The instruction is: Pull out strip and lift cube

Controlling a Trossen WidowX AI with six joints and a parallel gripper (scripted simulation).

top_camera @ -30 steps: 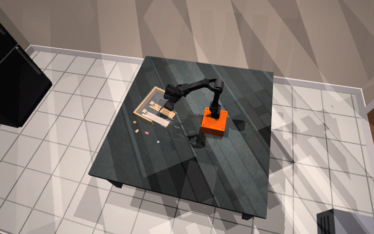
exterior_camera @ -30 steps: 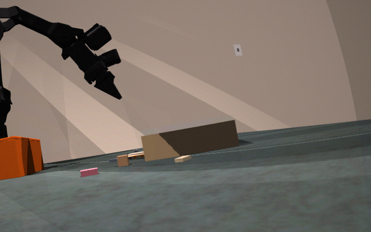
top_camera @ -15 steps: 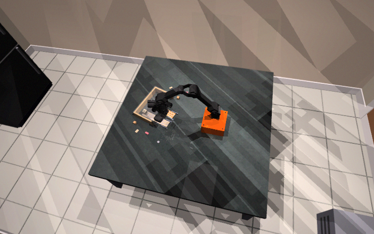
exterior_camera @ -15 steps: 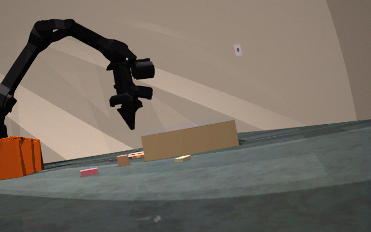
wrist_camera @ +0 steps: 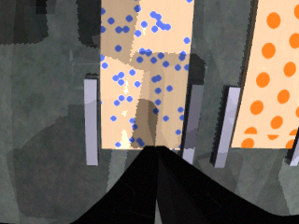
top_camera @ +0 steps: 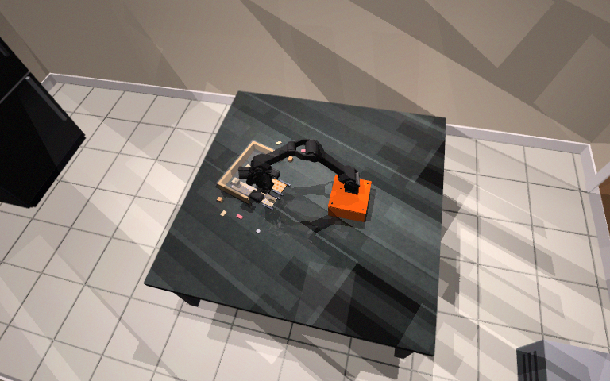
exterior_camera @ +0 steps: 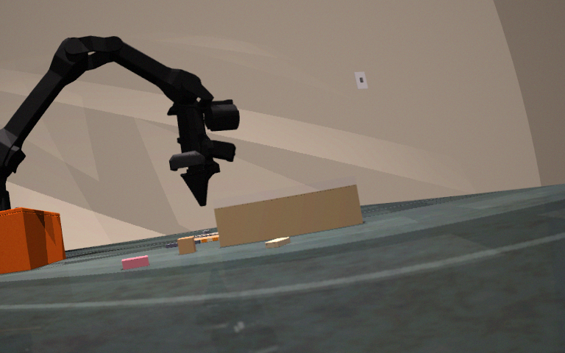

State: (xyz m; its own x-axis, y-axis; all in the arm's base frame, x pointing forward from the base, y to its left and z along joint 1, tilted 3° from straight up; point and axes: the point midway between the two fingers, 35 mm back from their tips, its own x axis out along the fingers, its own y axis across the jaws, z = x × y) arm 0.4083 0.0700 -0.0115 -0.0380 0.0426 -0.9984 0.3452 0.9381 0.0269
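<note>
Right now my gripper tip is 100 mm to the left of the orange-dotted strip and 60 mm above it.
</note>
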